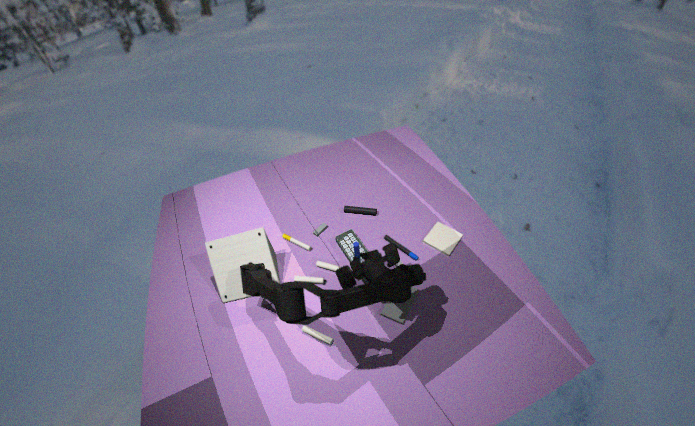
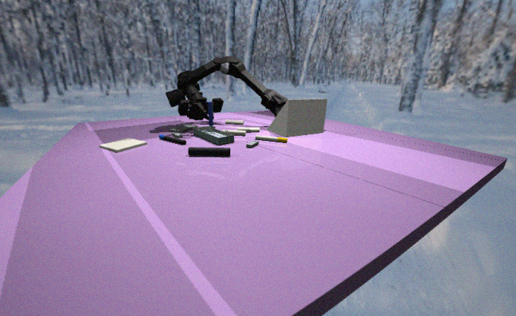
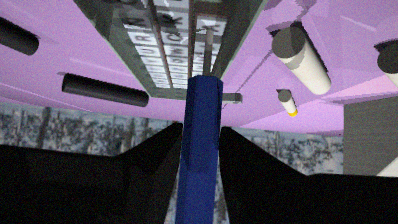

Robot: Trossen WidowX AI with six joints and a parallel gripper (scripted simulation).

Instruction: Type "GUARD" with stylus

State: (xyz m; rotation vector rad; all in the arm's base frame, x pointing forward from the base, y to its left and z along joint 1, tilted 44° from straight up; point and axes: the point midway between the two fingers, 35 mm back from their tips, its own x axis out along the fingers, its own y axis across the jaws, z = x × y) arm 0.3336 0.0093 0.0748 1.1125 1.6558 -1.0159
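The grey block is 12 cm to the right of my gripper tip, 6 cm below it and 1 cm behind it. From my gripper tip the other things lie so: grey plate 15 cm to the right, 10 cm ahead, 6 cm below; blue-tipped pen 17 cm ahead, 6 cm below, 2 cm to the left; black stylus 24 cm to the left, 6 cm below, 6 cm ahead.
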